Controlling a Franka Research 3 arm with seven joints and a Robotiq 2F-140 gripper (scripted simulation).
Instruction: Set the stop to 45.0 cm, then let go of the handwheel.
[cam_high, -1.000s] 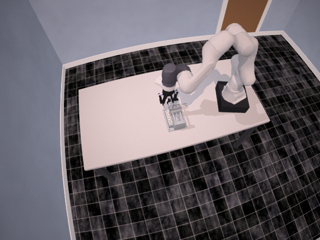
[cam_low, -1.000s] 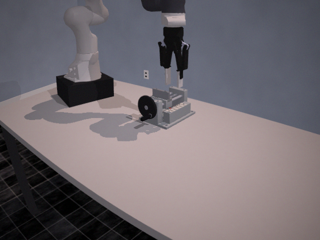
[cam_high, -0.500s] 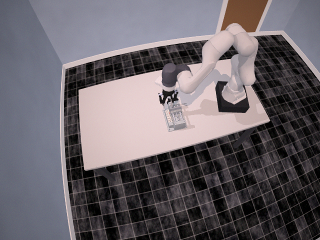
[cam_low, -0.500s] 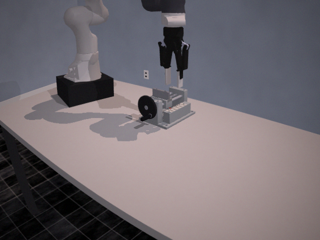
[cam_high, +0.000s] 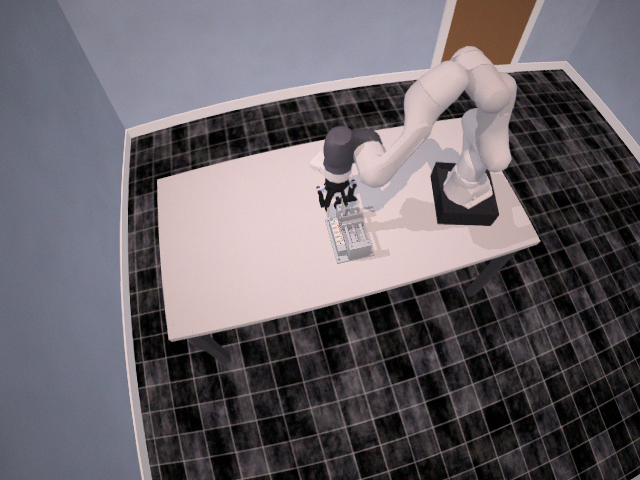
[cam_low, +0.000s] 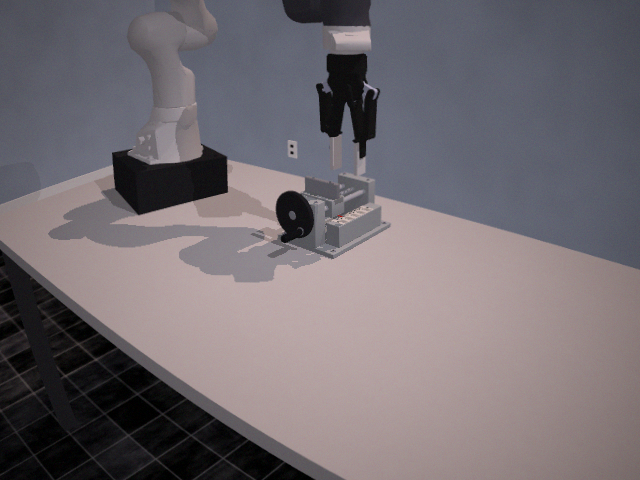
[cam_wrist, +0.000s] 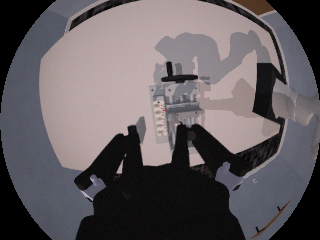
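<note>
Right now my hand is 60 mm past the black handwheel, 100 mm to the left of it and 130 mm above it. Also, from my hand: grey stop fixture: 50 mm behind, 10 mm to the left, 100 mm below.
</note>
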